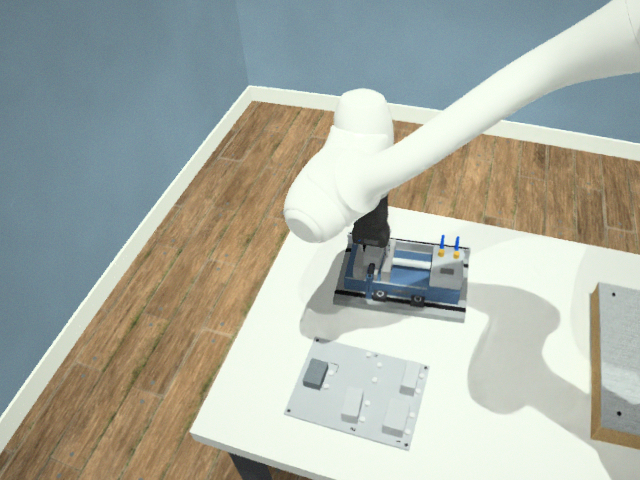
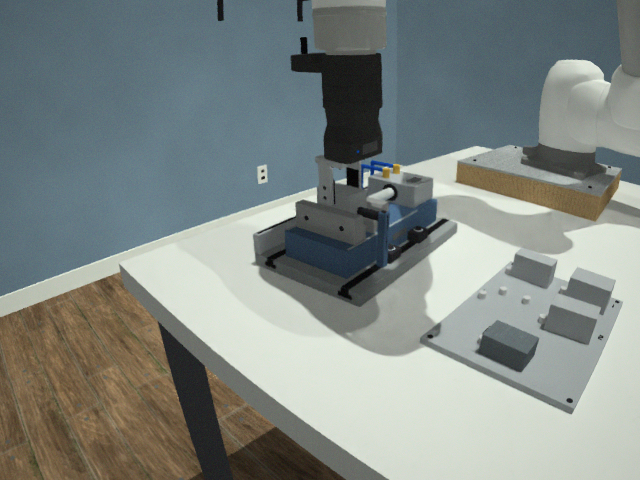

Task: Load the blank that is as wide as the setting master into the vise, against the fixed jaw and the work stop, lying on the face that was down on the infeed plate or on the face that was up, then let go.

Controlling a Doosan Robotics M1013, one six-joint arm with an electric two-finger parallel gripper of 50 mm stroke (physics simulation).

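A blue vise stands on a grey base at the middle of the white table. A light grey blank lies in it behind the fixed jaw, near the blue work stop post. My gripper hangs upright over the blank. Its fingers are open and stand on either side of it. The dark grey setting master sits on the infeed plate with three light blanks, one of them at the plate's front.
The movable jaw stands back, with the white screw showing. Two blue pins stand behind the vise. The arm's base pedestal is at the far right. The table edge is near the plate.
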